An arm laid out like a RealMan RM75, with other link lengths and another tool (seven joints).
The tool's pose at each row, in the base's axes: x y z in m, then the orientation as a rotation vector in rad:
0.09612, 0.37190, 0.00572, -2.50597, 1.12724, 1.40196
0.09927, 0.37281, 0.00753, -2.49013, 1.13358, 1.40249
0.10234, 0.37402, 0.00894, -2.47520, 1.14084, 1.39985
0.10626, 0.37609, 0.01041, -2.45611, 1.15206, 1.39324
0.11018, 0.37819, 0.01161, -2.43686, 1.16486, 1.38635
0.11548, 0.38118, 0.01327, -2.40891, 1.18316, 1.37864
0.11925, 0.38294, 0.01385, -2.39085, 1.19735, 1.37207
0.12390, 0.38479, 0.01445, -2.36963, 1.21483, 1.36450
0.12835, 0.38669, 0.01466, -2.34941, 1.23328, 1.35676
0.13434, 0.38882, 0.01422, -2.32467, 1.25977, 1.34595
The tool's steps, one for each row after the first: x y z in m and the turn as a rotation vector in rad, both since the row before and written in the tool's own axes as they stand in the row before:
-0.00088, -0.00210, -0.00297, 0.01024, -0.00853, 0.00253
-0.00080, -0.00241, -0.00254, 0.01151, -0.00671, 0.00264
-0.00110, -0.00358, -0.00280, 0.01664, -0.00709, 0.00409
-0.00094, -0.00371, -0.00256, 0.01687, -0.00678, 0.00525
-0.00143, -0.00517, -0.00332, 0.02301, -0.01067, 0.00824
-0.00040, -0.00362, -0.00209, 0.01577, -0.00584, 0.00677
-0.00027, -0.00432, -0.00259, 0.01835, -0.00669, 0.00874
-0.00010, -0.00435, -0.00212, 0.01770, -0.00575, 0.00966
0.00060, -0.00581, -0.00255, 0.02229, -0.00559, 0.01454

